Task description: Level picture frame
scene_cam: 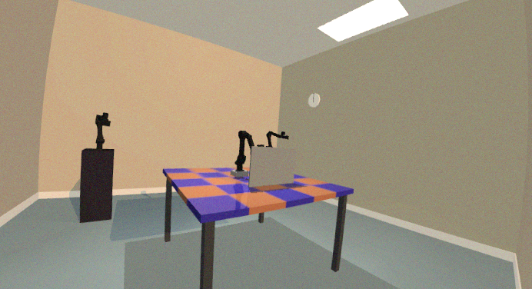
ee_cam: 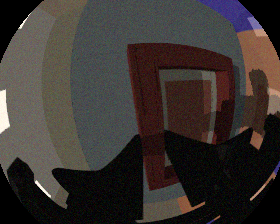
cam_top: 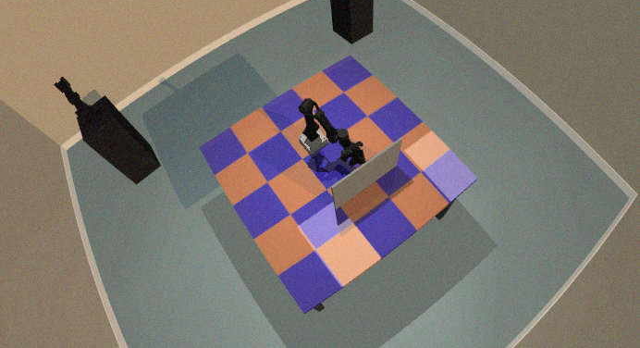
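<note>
Now: the picture frame 1 cm ahead of my gripper tip, 1 cm to the right of it and 5 cm below it. The rest, counted from my gripper tip: grey wall panel: 2 cm ahead, 1 cm to the right, 6 cm below.
</note>
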